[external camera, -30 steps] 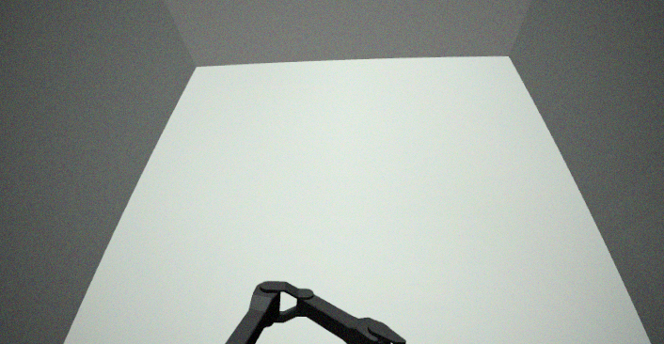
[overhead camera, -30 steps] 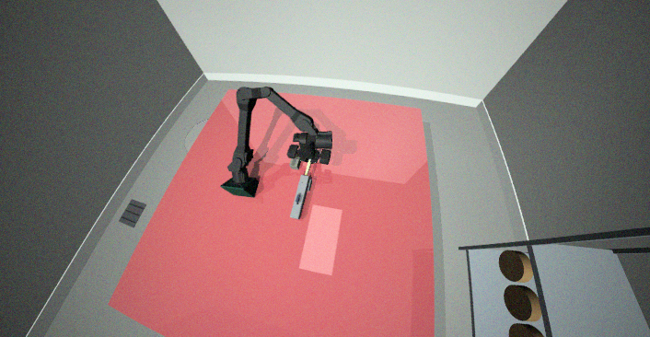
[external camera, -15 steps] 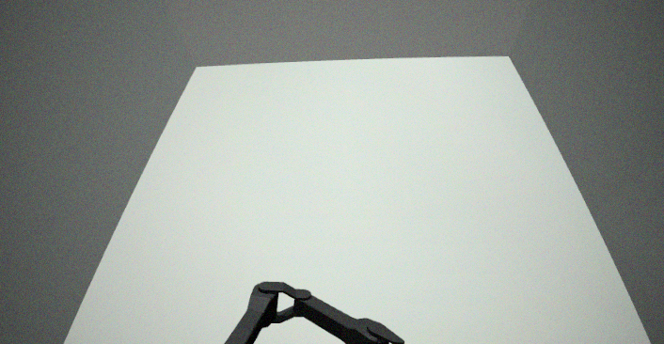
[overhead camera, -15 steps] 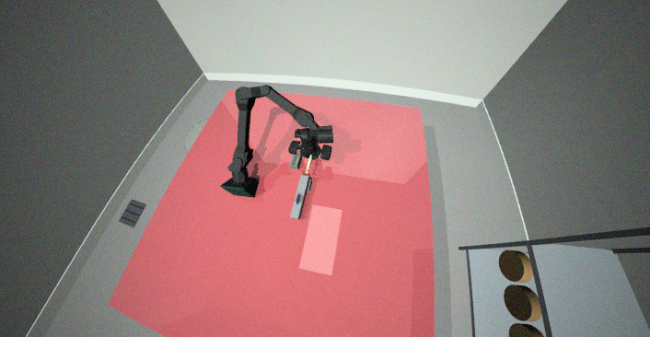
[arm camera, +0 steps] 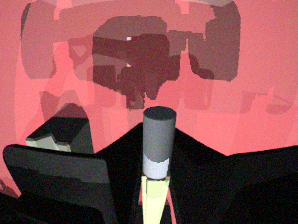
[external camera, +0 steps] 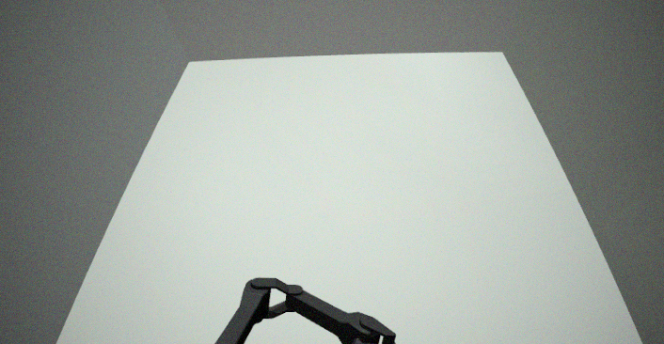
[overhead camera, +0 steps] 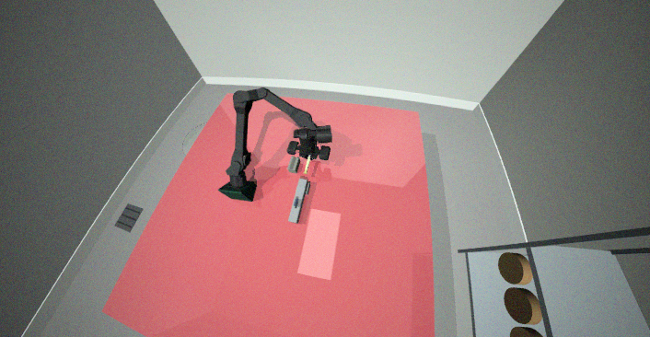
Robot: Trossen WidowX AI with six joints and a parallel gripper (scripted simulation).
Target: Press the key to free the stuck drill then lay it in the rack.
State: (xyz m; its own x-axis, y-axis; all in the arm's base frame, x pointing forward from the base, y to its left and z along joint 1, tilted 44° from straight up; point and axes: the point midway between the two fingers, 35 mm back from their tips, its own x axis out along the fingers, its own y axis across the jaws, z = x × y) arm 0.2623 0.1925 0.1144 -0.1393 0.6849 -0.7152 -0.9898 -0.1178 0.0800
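The rack is 7 cm behind my gripper tip, 4 cm to the right of it and 1 cm below it. Also, from my gripper tip: key: 23 cm to the right, 3 cm above, 1 cm ahead; then drill: 4 cm to the right, 3 cm above.
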